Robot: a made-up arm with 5 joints. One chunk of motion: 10 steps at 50 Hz.
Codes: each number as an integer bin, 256 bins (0 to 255) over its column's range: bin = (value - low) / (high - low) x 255, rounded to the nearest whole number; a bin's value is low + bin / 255 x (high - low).
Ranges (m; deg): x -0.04..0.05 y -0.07..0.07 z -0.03..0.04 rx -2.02..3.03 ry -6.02..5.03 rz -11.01..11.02
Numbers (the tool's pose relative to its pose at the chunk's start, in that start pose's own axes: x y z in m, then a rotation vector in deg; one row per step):
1: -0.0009 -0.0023 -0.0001 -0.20 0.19 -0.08
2: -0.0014 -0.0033 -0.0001 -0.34 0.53 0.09
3: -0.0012 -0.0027 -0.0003 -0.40 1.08 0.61
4: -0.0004 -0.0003 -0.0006 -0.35 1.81 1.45
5: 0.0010 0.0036 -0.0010 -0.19 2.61 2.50
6: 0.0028 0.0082 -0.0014 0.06 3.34 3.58
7: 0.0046 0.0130 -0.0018 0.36 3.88 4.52
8: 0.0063 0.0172 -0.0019 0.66 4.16 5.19
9: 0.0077 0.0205 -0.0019 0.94 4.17 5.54
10: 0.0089 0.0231 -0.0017 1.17 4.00 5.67
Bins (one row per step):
1: 111 123 109 92 143 127
2: 109 121 109 85 151 128
3: 110 123 108 82 164 135
4: 112 127 107 84 181 144
5: 116 134 106 92 199 156
6: 121 142 104 105 216 169
7: 126 151 103 120 228 180
8: 131 159 102 135 235 188
9: 135 165 102 149 235 192
10: 139 170 103 161 231 193

